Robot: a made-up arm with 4 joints.
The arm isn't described. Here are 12 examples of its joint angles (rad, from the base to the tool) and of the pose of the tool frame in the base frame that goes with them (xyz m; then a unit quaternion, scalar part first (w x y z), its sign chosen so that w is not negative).
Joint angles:
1: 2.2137 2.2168 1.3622 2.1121
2: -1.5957 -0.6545 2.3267 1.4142
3: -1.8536 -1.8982 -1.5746 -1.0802
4: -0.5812 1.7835 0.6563 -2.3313
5: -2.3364 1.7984 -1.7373 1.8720
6: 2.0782 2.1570 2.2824 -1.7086
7: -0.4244 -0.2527 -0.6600 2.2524
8: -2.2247 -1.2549 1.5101 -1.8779
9: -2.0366 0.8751 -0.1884 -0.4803
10: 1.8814 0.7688 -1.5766 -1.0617
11: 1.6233 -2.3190 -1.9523 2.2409
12: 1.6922 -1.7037 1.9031 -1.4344
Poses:
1: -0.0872 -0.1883 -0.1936 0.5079 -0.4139 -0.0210 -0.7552
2: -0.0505 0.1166 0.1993 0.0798 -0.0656 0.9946 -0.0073
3: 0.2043 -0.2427 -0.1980 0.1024 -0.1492 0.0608 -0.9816
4: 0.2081 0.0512 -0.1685 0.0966 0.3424 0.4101 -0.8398
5: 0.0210 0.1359 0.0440 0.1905 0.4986 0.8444 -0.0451
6: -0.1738 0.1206 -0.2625 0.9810 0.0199 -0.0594 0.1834
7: -0.0324 0.1384 -0.0875 0.5980 0.0466 -0.1968 0.7756
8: -0.0778 -0.1713 0.1777 0.0865 0.9676 -0.1695 0.1660
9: 0.1684 -0.2112 0.1074 0.2649 0.3611 -0.3559 -0.8202
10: -0.0541 0.1662 0.2209 0.3556 0.0913 0.9173 0.1545
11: -0.1021 -0.0931 -0.1795 0.3476 0.1737 -0.0554 -0.9198
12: -0.1573 0.1735 0.2038 0.2286 0.0073 0.9730 0.0296
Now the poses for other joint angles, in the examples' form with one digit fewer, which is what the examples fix.
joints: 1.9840 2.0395 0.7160 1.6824
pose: -0.148 -0.193 -0.059 0.205 -0.608 -0.092 -0.762
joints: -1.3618 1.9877 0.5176 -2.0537
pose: 0.227 -0.128 -0.096 0.101 -0.631 -0.227 0.735
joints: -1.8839 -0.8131 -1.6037 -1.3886
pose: 0.219 -0.271 0.031 0.060 -0.373 0.094 0.921
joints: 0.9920 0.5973 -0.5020 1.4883
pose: -0.226 0.008 0.034 0.277 0.506 -0.128 0.807
